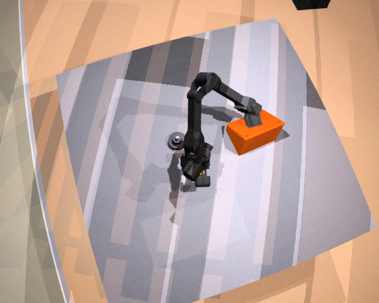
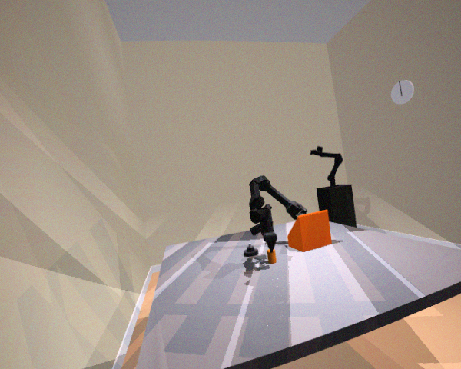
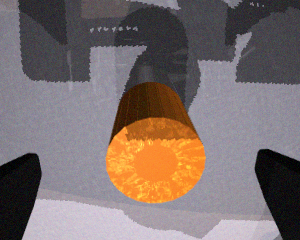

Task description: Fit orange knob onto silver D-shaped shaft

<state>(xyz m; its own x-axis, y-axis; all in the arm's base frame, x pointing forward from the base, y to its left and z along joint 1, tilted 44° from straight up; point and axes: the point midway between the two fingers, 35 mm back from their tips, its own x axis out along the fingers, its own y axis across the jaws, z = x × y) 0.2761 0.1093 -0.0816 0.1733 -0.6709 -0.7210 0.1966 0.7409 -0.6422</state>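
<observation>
The orange knob is 20 mm below my gripper tip. Round my gripper tip: dark round pedestal (180 mm to the right, 60 mm ahead, 30 mm below).
</observation>
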